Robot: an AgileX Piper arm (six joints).
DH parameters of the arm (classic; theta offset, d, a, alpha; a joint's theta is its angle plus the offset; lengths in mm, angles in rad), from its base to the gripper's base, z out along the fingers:
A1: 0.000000 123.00 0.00 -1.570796
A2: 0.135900 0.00 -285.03 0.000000
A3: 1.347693 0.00 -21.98 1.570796
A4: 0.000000 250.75 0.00 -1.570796
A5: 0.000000 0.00 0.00 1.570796
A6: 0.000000 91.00 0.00 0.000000
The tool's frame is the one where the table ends.
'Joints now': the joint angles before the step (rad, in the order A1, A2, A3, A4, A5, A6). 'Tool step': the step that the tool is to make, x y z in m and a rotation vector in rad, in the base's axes. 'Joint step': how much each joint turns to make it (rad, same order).
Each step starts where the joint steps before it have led.
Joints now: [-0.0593, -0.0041, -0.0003, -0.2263, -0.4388, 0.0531]
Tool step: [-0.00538, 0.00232, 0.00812, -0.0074, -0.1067, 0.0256]
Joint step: [0.0000, 0.0000, 0.0000, -0.0005, -0.1099, 0.0020]
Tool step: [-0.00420, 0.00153, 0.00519, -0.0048, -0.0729, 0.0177]
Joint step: [0.0001, -0.0001, 0.0000, 0.0001, -0.0750, 0.0013]
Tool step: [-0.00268, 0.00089, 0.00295, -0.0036, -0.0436, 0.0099]
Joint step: [0.0000, 0.0001, 0.0000, 0.0001, -0.0450, -0.0002]
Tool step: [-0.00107, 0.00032, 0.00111, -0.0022, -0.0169, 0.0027]
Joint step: [-0.0002, 0.0000, 0.0000, 0.0002, -0.0172, -0.0015]
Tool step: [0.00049, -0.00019, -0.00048, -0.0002, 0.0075, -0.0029]
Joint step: [0.0003, 0.0000, -0.0001, 0.0008, 0.0080, -0.0022]
